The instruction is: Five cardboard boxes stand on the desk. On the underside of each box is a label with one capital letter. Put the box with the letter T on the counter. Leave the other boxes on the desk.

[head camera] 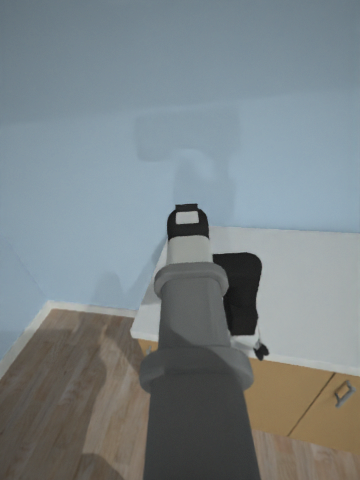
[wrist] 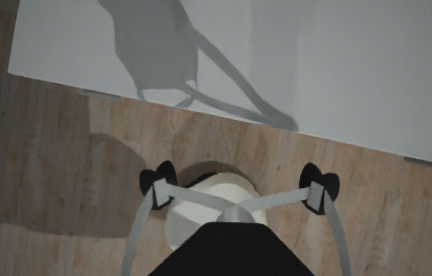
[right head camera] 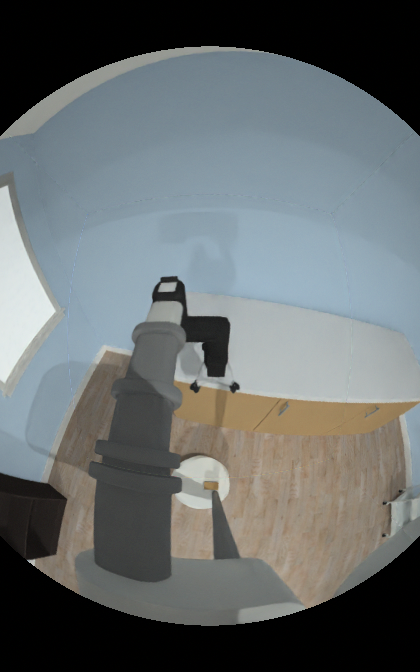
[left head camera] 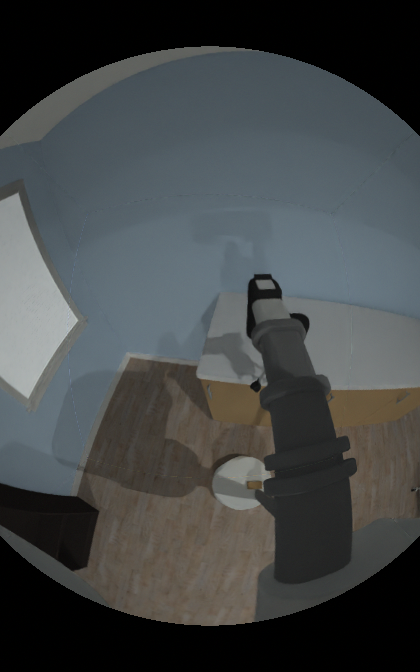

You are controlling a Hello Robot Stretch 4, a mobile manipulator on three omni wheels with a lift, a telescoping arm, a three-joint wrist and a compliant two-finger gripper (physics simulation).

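Frame: origin at the robot's base, x left, y back, z up, level; centimetres.
Seen in the pictures: gripper, fingertip midpoint: (wrist: 237, 178).
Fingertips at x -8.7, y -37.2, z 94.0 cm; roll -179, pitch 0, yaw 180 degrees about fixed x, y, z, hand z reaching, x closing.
A point is followed by its place in that frame.
The counter (head camera: 310, 300) @[x -37.9, y -56.8, z 88.3 cm] (left head camera: 360, 350) (right head camera: 300, 360) (wrist: 360, 75) @[x -22.2, y -47.5, z 88.3 cm] has a white top and yellow-brown cabinet fronts and stands against the blue wall. My gripper (right head camera: 215, 386) (wrist: 237, 178) @[x -8.7, y -37.2, z 94.0 cm] is open, its two black fingertips well apart with no object between them. In the wrist view the fingertips appear over the floor, just outside the counter's front edge, and the gripper's shadow falls on the white top near its left end. In the head camera view the arm hides part of the gripper. The desk and the five lettered boxes cannot be made out in these views.
A round white object (left head camera: 232, 487) (right head camera: 192, 492) (wrist: 187, 230) @[x 11.0, y -0.2, z 18.7 cm] with a small brown piece on it is low in front of the counter. Dark brown furniture (left head camera: 75, 530) (right head camera: 42, 522) stands at lower left. A pale object (right head camera: 402, 512) with black knobs is at the right edge.
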